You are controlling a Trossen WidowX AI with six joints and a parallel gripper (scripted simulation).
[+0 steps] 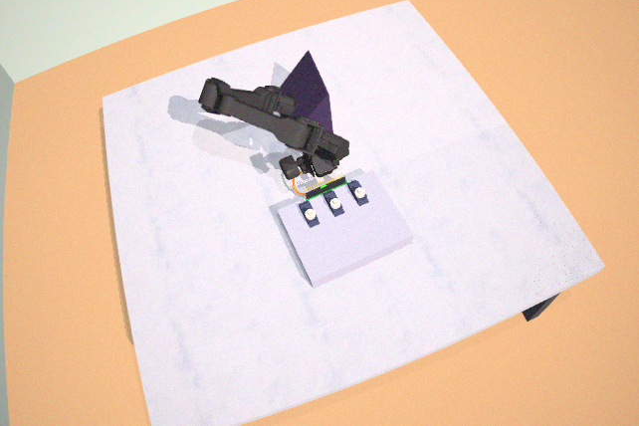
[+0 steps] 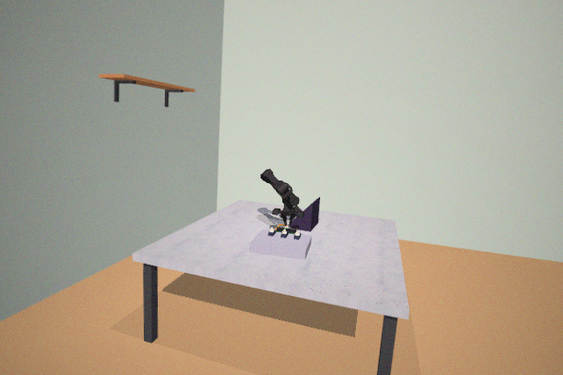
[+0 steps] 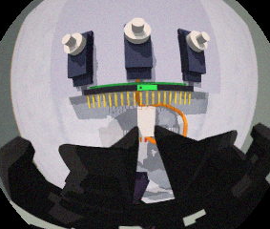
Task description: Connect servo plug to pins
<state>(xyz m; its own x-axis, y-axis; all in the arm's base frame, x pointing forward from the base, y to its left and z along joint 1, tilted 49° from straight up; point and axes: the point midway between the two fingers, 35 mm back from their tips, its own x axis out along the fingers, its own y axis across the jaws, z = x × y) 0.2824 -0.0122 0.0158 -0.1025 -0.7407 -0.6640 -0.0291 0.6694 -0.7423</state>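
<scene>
My gripper tip is now 5 cm short of the green band. The rest, counted from my gripper tip: printed holder: 21 cm ahead, 4 cm below, 1 cm to the left.
</scene>
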